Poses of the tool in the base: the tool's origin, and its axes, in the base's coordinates. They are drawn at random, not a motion.
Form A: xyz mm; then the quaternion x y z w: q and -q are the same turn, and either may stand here.
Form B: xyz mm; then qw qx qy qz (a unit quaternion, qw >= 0). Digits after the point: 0 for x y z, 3 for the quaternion.
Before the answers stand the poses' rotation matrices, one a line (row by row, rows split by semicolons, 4 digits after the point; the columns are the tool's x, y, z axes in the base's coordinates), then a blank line. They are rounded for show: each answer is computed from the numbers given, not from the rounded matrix.
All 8 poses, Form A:
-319, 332, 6, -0.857, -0.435, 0.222, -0.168
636, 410, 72, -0.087, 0.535, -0.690, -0.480
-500, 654, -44, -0.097, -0.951, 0.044, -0.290
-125, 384, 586, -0.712, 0.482, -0.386, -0.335
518, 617, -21, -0.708, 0.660, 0.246, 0.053
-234, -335, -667, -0.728, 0.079, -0.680, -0.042
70, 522, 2, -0.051, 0.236, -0.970, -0.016
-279, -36, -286, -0.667, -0.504, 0.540, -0.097
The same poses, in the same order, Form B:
0.5235 0.8192 -0.2341; 0.6702 -0.5656 -0.4805; -0.5260 0.0947 -0.8452
-0.5242 -0.7553 -0.3934; 0.5691 0.0329 -0.8216; 0.6335 -0.6546 0.4126
-0.8130 0.2100 0.5431; 0.1590 0.9773 -0.1400; -0.5602 -0.0274 -0.8279
0.2377 -0.9445 0.2266; -0.4275 -0.3112 -0.8487; 0.8722 0.1049 -0.4778
0.0080 -0.9605 -0.2783; -0.9083 -0.1233 0.3997; -0.4182 0.2496 -0.8734
0.0631 -0.1721 0.9831; -0.0579 -0.9840 -0.1685; 0.9963 -0.0463 -0.0720
-0.9943 -0.0551 0.0914; 0.0070 -0.8880 -0.4597; 0.1066 -0.4565 0.8833
-0.0913 0.7772 -0.6226; 0.5676 -0.4731 -0.6738; -0.8182 -0.4150 -0.3979

-319, 332, 6, 0.168, 0.857, 0.435, -0.222
636, 410, 72, 0.480, 0.087, -0.535, 0.690
-500, 654, -44, 0.290, 0.097, 0.951, -0.044
-125, 384, 586, 0.335, 0.712, -0.482, 0.386
518, 617, -21, 0.053, -0.708, 0.660, 0.246
-234, -335, -667, 0.042, 0.728, -0.079, 0.680
70, 522, 2, 0.016, 0.051, -0.236, 0.970
-279, -36, -286, 0.097, 0.667, 0.504, -0.540

